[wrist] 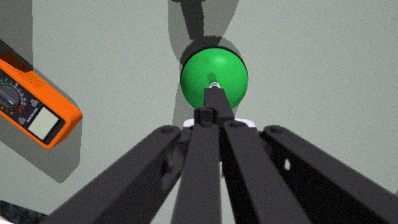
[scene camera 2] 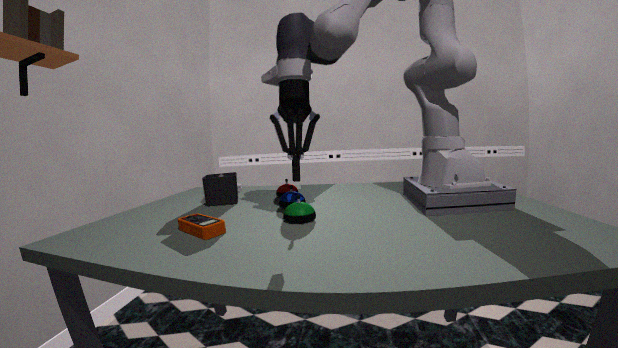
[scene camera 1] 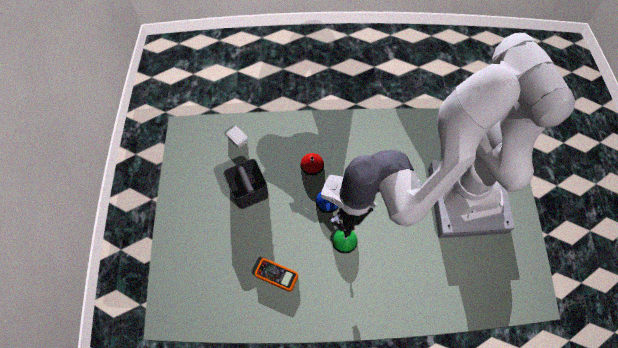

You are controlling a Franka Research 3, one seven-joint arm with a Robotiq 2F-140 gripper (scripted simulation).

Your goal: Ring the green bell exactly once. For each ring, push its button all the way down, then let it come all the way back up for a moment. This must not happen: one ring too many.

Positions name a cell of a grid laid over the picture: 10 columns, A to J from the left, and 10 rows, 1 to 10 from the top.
A black box shows in scene camera 2 (D6) and in scene camera 1 (D6); in the wrist view it is out of frame.
